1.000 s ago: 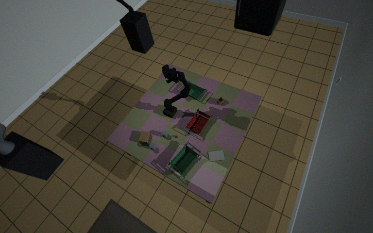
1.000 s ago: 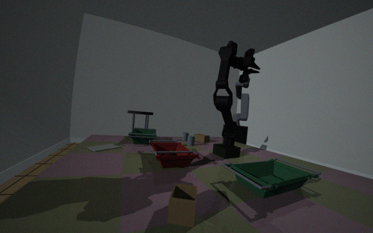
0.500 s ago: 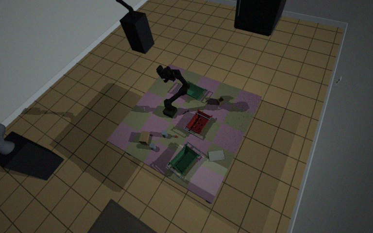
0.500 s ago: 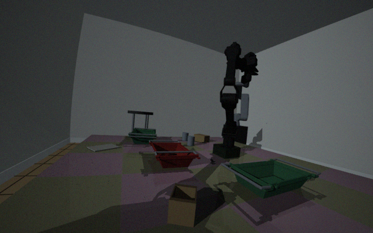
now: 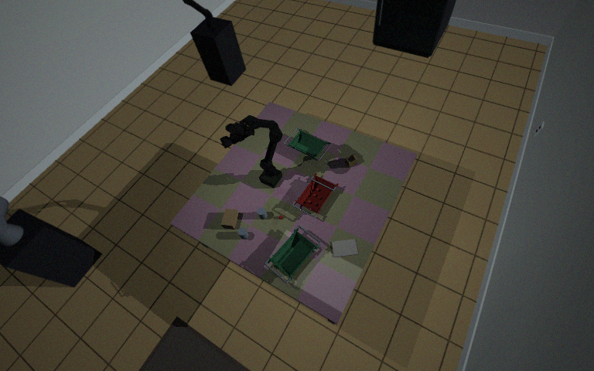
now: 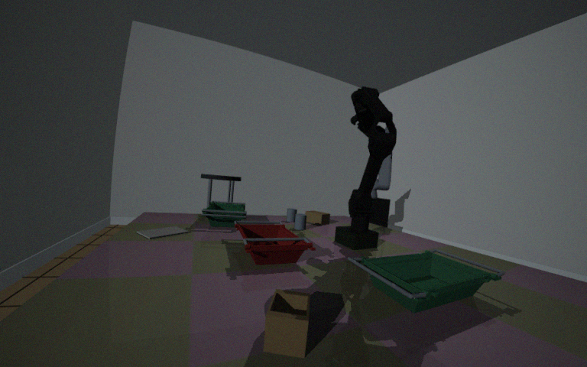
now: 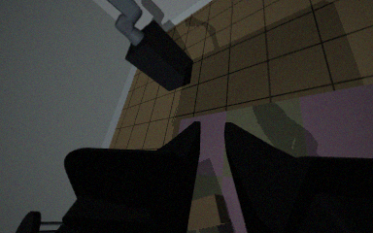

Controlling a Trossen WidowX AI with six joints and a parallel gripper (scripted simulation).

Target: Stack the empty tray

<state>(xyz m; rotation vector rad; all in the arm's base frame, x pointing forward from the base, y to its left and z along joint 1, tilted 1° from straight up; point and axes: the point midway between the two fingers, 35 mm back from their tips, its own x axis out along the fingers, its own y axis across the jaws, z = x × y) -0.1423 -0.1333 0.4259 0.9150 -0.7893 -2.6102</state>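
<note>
Now: gripper tip 49 cm to the right of the green tray, 43 cm above it and 29 cm short of it. The rest, counted from my gripper tip: tan open box: 64 cm ahead, 49 cm to the left, 46 cm below.
</note>
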